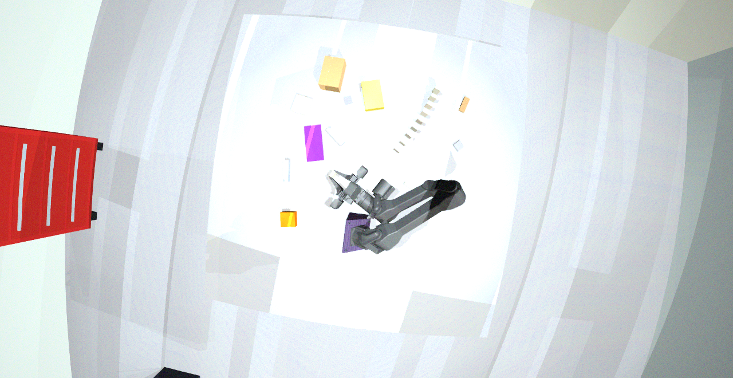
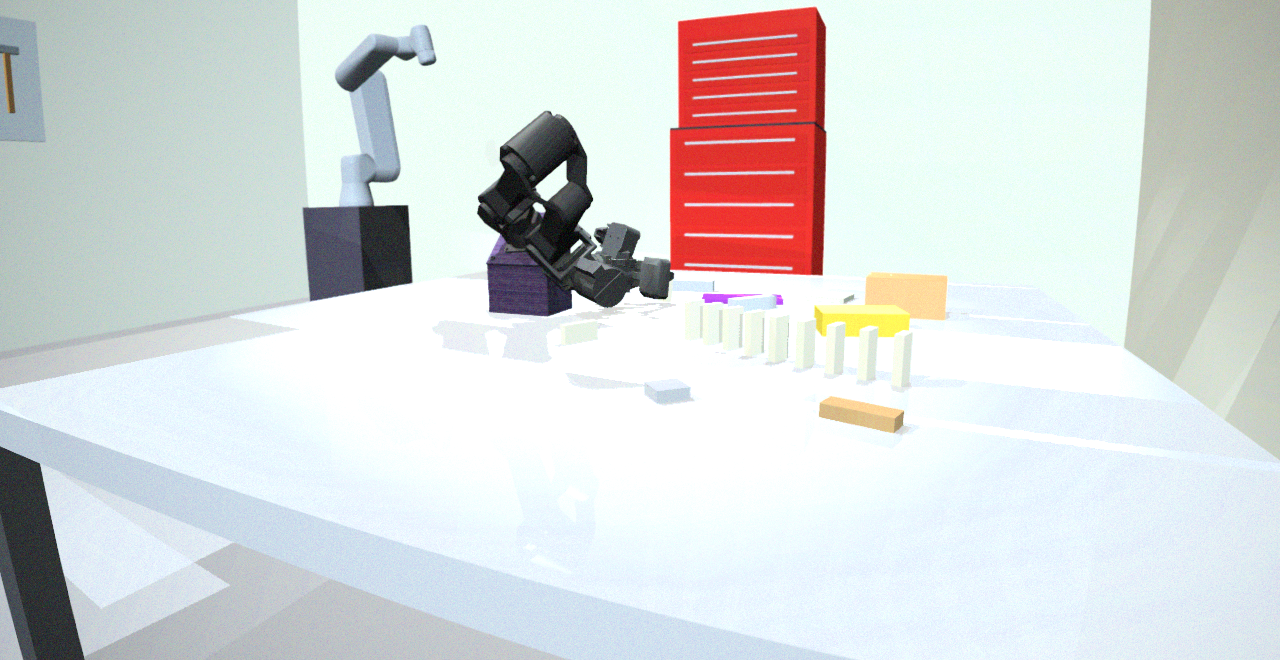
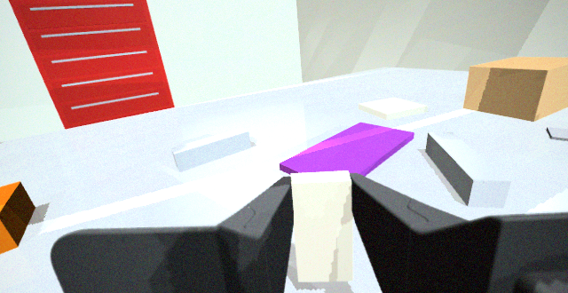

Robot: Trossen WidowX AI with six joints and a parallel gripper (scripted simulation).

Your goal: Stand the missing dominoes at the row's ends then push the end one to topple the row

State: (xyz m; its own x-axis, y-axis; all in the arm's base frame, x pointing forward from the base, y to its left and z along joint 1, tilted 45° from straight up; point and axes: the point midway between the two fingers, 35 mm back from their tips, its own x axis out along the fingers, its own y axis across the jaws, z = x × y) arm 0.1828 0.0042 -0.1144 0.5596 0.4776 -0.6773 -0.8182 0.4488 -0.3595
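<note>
My gripper tip is 11 cm short of the magenta slab, 9 cm to the right of it and 5 cm above it. From my gripper tip the other things lie so: yellow block: 31 cm ahead, 13 cm to the right, 4 cm below; tan box: 39 cm ahead, 3 cm to the left, 2 cm below; orange block: 19 cm behind, 17 cm to the left, 4 cm below.
</note>
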